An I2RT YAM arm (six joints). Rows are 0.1 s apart.
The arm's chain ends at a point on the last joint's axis. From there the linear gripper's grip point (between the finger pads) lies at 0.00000 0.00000 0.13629 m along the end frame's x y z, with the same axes.
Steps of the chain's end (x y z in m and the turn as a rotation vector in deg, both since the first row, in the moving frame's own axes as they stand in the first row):
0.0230 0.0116 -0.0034 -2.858 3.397 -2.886
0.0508 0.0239 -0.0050 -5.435 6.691 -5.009
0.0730 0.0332 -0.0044 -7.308 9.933 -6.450
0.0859 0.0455 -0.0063 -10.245 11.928 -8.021
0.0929 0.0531 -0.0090 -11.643 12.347 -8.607
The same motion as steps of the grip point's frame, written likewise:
0.0312 0.0182 -0.0038 -2.858 3.397 -2.886
0.0672 0.0361 -0.0065 -5.435 6.691 -5.009
0.0974 0.0491 -0.0075 -7.308 9.933 -6.450
0.1155 0.0675 -0.0114 -10.245 11.928 -8.021
0.1238 0.0781 -0.0149 -11.643 12.347 -8.607

